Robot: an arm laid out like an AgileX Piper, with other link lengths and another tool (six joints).
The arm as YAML. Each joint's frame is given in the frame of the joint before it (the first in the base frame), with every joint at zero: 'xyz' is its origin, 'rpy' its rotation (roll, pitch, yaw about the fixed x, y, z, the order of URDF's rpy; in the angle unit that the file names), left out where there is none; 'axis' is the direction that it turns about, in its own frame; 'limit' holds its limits. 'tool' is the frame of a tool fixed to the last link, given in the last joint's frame.
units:
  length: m
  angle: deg
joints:
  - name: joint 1
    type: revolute
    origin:
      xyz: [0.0, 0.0, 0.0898]
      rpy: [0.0, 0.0, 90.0]
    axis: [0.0, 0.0, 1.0]
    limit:
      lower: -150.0
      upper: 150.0
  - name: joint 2
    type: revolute
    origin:
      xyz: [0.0, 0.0, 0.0]
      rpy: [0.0, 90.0, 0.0]
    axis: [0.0, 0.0, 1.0]
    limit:
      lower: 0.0
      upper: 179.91
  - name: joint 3
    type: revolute
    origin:
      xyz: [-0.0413, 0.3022, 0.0]
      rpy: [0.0, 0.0, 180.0]
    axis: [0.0, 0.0, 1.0]
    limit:
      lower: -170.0
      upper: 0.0
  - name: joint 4
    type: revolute
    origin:
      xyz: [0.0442, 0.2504, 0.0]
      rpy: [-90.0, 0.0, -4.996]
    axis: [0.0, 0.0, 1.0]
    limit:
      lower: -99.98
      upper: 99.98
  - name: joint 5
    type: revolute
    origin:
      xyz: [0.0, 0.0, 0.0]
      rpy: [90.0, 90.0, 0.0]
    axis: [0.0, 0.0, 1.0]
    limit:
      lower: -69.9
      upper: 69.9
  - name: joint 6
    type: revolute
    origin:
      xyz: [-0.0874, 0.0, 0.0]
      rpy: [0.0, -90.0, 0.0]
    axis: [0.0, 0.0, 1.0]
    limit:
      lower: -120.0
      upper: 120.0
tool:
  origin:
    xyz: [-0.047, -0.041, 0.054]
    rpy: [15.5, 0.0, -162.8]
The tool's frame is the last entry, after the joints.
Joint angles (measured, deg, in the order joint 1, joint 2, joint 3, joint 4, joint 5, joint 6), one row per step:
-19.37 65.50 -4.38 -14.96 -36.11 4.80
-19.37 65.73 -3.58 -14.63 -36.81 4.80
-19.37 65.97 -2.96 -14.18 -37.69 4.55
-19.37 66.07 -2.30 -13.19 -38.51 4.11
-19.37 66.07 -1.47 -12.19 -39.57 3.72
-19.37 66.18 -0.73 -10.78 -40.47 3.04
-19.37 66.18 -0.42 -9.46 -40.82 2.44
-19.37 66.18 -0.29 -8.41 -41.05 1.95
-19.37 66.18 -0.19 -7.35 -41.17 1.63
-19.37 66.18 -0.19 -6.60 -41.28 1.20
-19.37 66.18 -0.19 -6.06 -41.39 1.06
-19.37 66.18 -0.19 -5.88 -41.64 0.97
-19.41 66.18 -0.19 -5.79 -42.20 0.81
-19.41 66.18 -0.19 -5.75 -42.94 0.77
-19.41 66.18 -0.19 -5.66 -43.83 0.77
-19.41 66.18 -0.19 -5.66 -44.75 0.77
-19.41 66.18 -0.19 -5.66 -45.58 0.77
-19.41 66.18 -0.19 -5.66 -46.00 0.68
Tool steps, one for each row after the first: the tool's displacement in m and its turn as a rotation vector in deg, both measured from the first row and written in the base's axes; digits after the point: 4 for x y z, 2 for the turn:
-0.0028 0.0011 -0.0034 0.43 0.22 -0.18
-0.0046 0.0016 -0.0054 0.60 0.13 -0.35
-0.0071 0.0016 -0.0072 0.83 -0.06 -0.93
-0.0101 0.0018 -0.0090 1.08 -0.42 -1.53
-0.0133 0.0013 -0.0109 1.26 -0.62 -2.43
-0.0154 0.0001 -0.0115 1.36 -0.77 -3.34
-0.0165 -0.0010 -0.0116 1.39 -0.94 -4.07
-0.0178 -0.0021 -0.0119 1.59 -1.07 -4.88
-0.0182 -0.0031 -0.0115 1.51 -1.20 -5.38
-0.0186 -0.0037 -0.0114 1.61 -1.36 -5.79
-0.0184 -0.0040 -0.0108 1.56 -1.62 -5.90
-0.0177 -0.0045 -0.0096 1.35 -2.15 -5.93
-0.0166 -0.0047 -0.0080 1.18 -2.87 -5.91
-0.0155 -0.0050 -0.0061 1.05 -3.75 -5.93
-0.0142 -0.0053 -0.0042 0.86 -4.65 -5.87
-0.0130 -0.0055 -0.0024 0.70 -5.47 -5.82
-0.0125 -0.0056 -0.0014 0.53 -5.86 -5.76

